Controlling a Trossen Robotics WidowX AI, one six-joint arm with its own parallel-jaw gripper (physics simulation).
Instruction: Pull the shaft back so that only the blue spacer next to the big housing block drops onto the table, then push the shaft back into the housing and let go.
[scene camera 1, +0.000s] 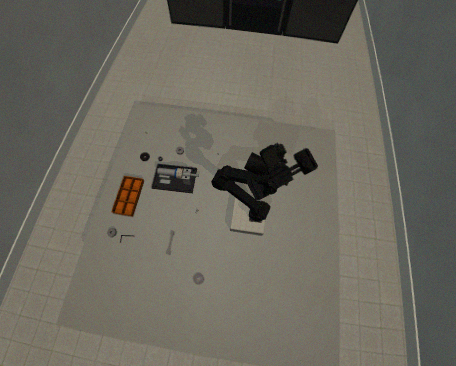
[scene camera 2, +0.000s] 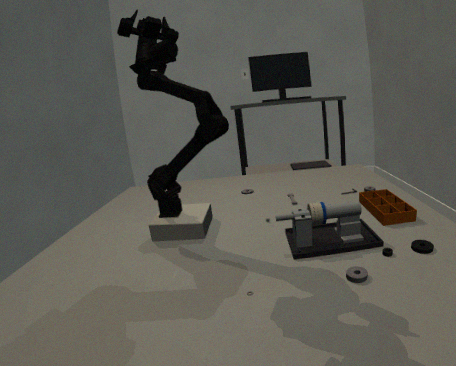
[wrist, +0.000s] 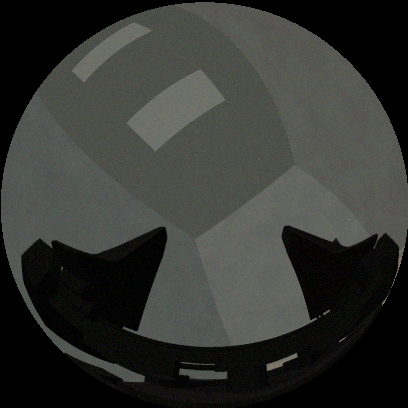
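Seen in the pictures: gripper, fingertip midpoint: (scene camera 1: 286, 174) (scene camera 2: 150, 13) (wrist: 227, 233); arm's base at its link origin: (scene camera 1: 256, 215) (scene camera 2: 170, 213).
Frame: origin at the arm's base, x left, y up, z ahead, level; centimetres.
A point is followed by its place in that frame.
Note:
The grey cylindrical housing (scene camera 1: 165, 171) (scene camera 2: 344, 209) lies level over a block on the black base plate (scene camera 1: 175, 187) (scene camera 2: 324, 241). The blue spacer (scene camera 1: 177, 172) (scene camera 2: 323, 212) is a thin ring against the housing's near end, with cream rings (scene camera 2: 315, 213) {x -19.2, y 3.5, z 41.8 cm} beside it. The grey shaft (scene camera 1: 195, 175) {x -16.5, y 3.0, z 33.8 cm} (scene camera 2: 285, 217) {x -17.5, y 2.6, z 34.5 cm} sticks out through the post (scene camera 2: 303, 234) {x -19.8, y -1.5, z 38.5 cm} toward the arm's side. My gripper (scene camera 2: 150, 16) {x 7.9, y 65.6, z 0.7 cm} (wrist: 227, 233) {x 7.9, y 65.6, z 0.7 cm} is open and empty, high above the arm's base and far from the shaft. Its fingers are blurred together in scene camera 1. The shaft inside the rings is hidden.
An orange compartment tray (scene camera 1: 129, 189) {x -5.7, y -2.7, z 69.0 cm} (scene camera 2: 400, 216) {x -12.9, y -3.4, z 68.9 cm} stands beyond the base plate. A black ring (scene camera 1: 144, 156) {x -27.7, y -4.8, z 68.0 cm} (scene camera 2: 422, 246) {x -28.7, y -4.5, z 66.5 cm}, a grey ring (scene camera 1: 180, 150) {x -33.7, y -4.3, z 46.9 cm} (scene camera 2: 357, 274) {x -35.4, y -4.4, z 47.2 cm}, a wrench (scene camera 1: 170, 242) {x 18.4, y -5.1, z 41.0 cm} (scene camera 2: 292, 199) {x 17.1, y -5.1, z 41.0 cm} and a hex key (scene camera 2: 350, 192) {x 18.2, y -5.3, z 64.2 cm} lie around it. The arm stands on a pale block (scene camera 1: 245, 226) {x 6.2, y -0.1, z 4.7 cm} (scene camera 2: 177, 231) {x -8.4, y -2.7, z 3.8 cm}.

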